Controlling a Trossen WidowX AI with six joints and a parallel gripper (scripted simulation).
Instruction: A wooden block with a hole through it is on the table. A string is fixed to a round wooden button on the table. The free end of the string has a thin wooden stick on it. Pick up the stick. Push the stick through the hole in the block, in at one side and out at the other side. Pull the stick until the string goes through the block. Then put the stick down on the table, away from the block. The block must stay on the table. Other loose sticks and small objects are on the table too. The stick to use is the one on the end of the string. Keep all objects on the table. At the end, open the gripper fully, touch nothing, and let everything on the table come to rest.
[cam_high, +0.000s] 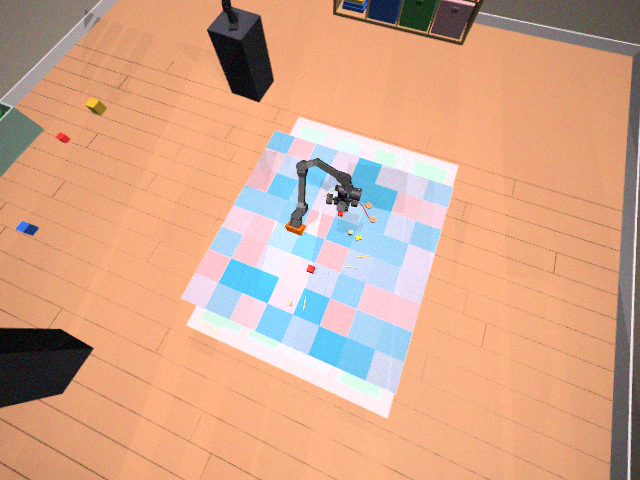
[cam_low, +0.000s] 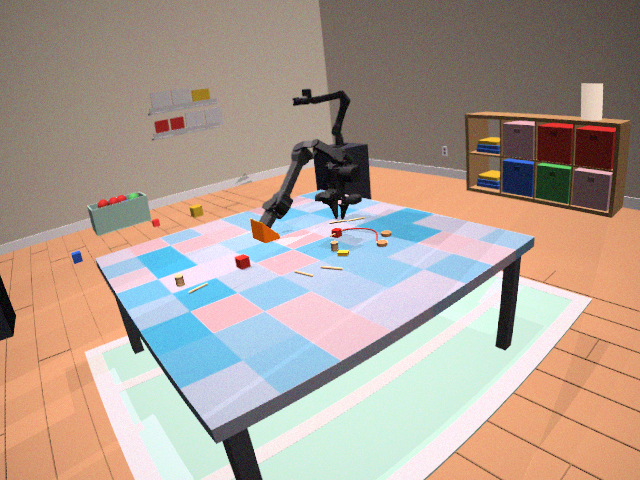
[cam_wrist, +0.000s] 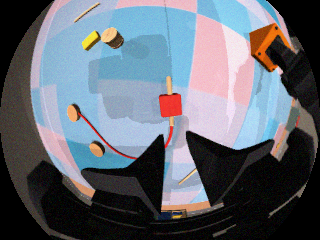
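Right now my gripper tip is 17 cm short of the yellow piece, 13 cm to the left of it and 6 cm above it.
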